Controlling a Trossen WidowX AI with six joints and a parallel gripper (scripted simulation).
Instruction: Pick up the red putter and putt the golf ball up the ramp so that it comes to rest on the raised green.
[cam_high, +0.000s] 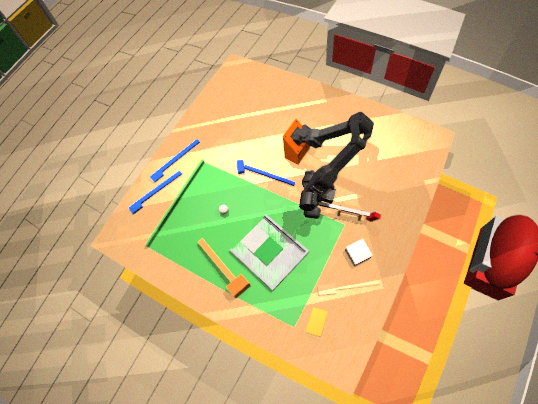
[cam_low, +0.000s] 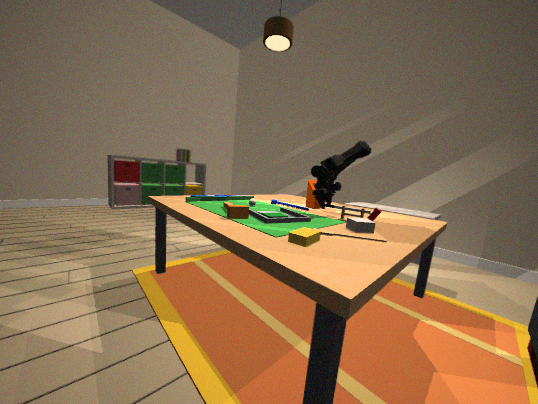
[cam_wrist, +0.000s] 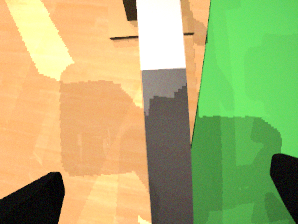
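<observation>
My gripper tip is 2 cm past the blue putter, 31 cm to the left of it and 3 cm above it. From my gripper tip the other things lie so: white block (9 cm ahead, 24 cm to the left, 2 cm below); then red putter (4 cm behind, 11 cm to the left, 1 cm above); then green mat (28 cm ahead, 22 cm to the right, 4 cm below).
</observation>
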